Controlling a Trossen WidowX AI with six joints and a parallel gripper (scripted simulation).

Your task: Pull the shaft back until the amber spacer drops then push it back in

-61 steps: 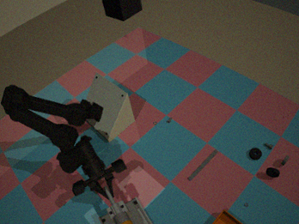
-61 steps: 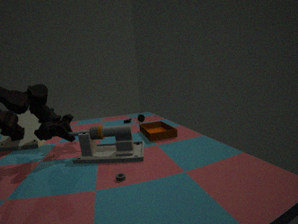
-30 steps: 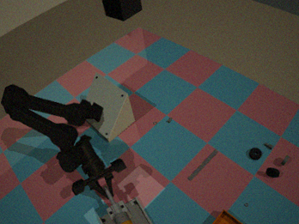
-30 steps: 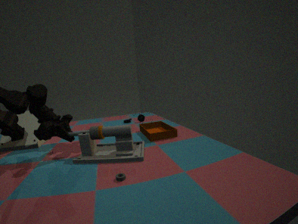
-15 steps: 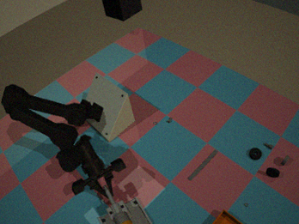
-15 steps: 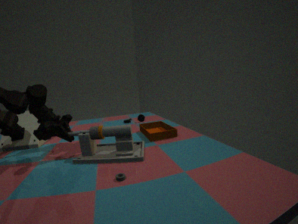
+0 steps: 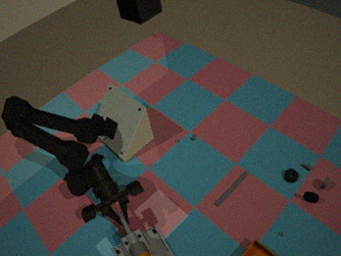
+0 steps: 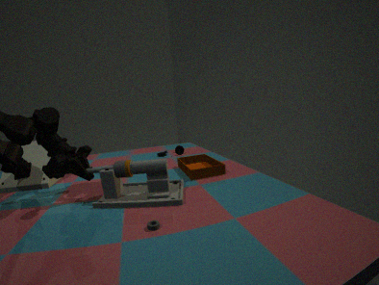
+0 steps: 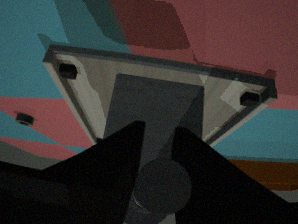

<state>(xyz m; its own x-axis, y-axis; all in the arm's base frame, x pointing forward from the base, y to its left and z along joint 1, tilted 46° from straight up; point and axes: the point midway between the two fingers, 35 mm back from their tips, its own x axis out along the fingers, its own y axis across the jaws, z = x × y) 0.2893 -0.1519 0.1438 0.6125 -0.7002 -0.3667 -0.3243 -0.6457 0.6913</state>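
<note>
Now: gripper tip 6 cm short of the shaft, 2 cm to the left of it and 2 cm below it. From my gripper tip the other things lie so: orange tray: 37 cm ahead, 9 cm to the left, 5 cm below; grey bar: 31 cm to the left, 16 cm ahead, 5 cm below; amber spacer: 11 cm ahead, 4 cm to the right, 2 cm above.
</note>
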